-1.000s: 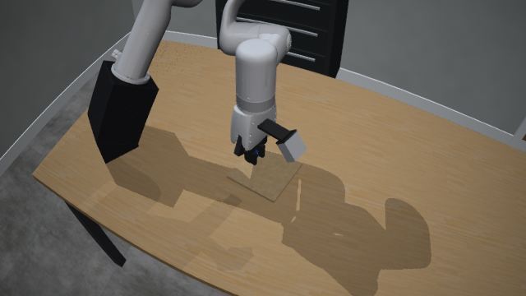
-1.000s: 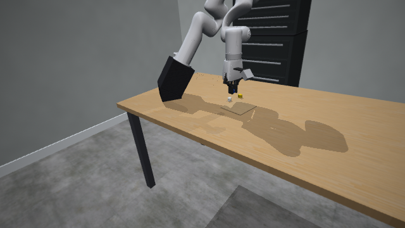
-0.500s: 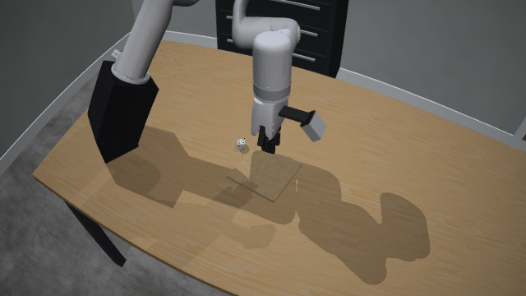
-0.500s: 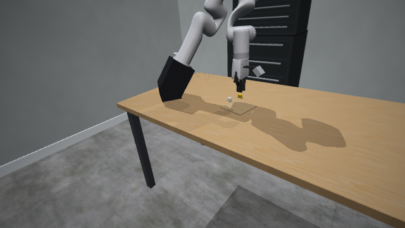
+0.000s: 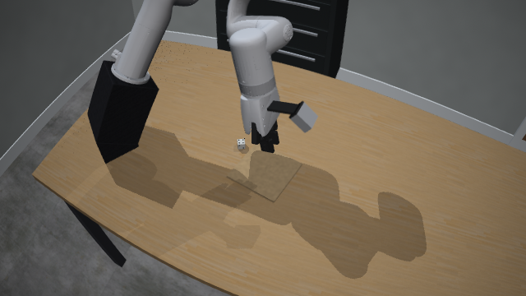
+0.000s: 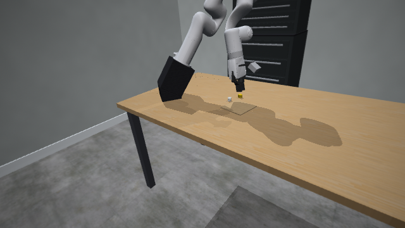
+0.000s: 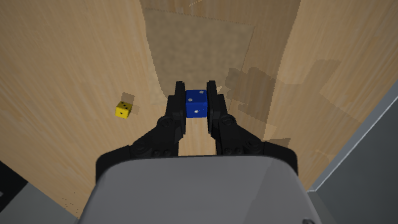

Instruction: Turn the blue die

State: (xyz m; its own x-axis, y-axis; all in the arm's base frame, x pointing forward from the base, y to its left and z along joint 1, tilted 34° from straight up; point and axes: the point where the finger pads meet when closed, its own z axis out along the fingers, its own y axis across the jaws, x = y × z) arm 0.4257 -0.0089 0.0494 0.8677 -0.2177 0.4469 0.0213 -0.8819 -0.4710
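Now: the blue die 10 mm below my hand. The rest, counted from my hand: white die 110 mm below, 100 mm behind, 50 mm to the left; yellow die 120 mm to the left, 110 mm below, 80 mm behind; mat 120 mm below, 10 mm behind.
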